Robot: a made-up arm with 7 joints.
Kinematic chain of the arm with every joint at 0, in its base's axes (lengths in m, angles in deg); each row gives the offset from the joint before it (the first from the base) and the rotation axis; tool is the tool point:
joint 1: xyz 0 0 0.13 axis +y
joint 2: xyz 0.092 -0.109 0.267 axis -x
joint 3: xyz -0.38 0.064 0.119 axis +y
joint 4: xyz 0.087 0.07 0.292 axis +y
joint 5: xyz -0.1 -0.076 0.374 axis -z
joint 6: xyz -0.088 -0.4 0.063 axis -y
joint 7: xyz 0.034 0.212 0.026 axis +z
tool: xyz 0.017 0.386 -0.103
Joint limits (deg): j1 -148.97..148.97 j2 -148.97..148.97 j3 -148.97..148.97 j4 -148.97..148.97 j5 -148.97..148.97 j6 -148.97..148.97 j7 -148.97..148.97
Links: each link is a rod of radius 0.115 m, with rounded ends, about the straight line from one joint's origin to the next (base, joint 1, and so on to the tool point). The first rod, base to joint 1, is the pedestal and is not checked.
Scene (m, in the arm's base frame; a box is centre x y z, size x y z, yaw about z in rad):
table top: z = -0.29
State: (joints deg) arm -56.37 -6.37 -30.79 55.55 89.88 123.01 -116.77
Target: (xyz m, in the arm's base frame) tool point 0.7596 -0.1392 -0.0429
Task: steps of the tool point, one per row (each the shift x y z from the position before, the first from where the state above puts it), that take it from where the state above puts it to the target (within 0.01 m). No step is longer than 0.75 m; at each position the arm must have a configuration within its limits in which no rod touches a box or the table.
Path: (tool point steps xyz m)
1: 0.4347 0.0454 0.5819
2: 0.6490 0.0414 0.2869
3: 0.6781 0.0115 -0.0737
4: 0.5144 -0.0366 -0.3880
5: 0.2137 -0.0903 -0.5578
6: -0.1220 -0.1348 -0.5329

